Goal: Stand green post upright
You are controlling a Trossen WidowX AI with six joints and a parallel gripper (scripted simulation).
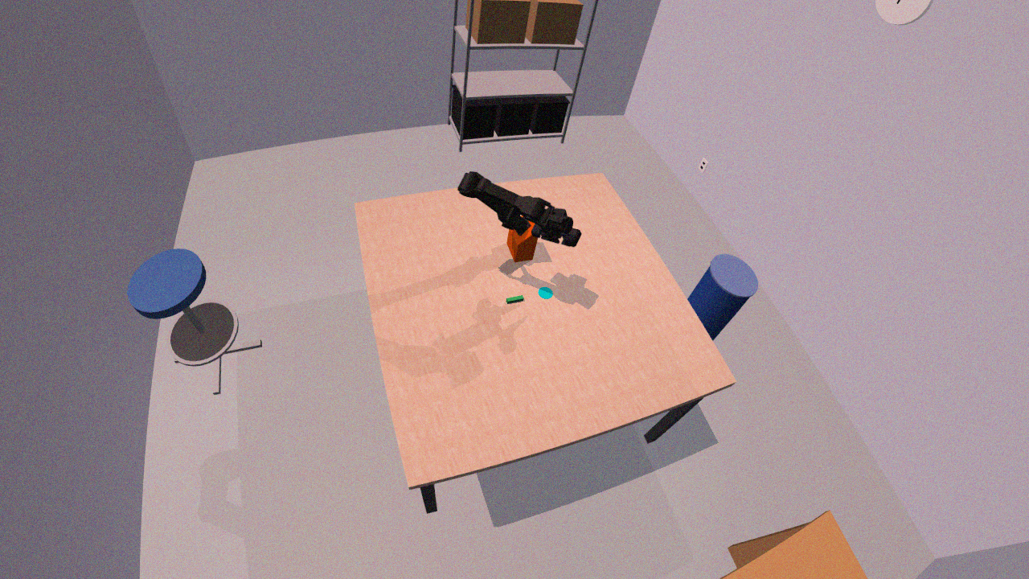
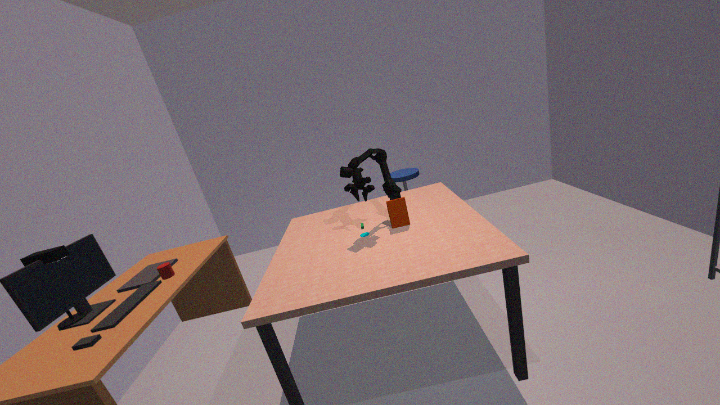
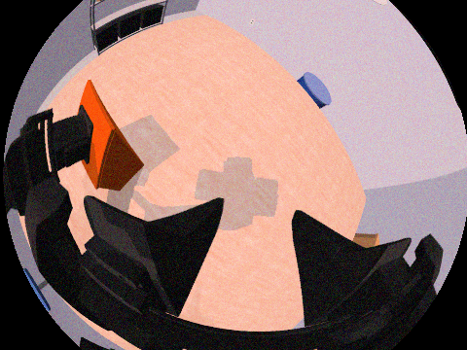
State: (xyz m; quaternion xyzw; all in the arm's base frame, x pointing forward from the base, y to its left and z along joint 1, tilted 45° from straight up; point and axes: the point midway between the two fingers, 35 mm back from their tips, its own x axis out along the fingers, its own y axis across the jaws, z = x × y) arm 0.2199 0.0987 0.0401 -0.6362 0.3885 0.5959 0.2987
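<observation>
My gripper tip is 23 cm above the green post, 18 cm to the left of it and 3 cm short of it. Also, from my gripper tip: cyan circle: 23 cm below, 5 cm to the right, 4 cm ahead.
</observation>
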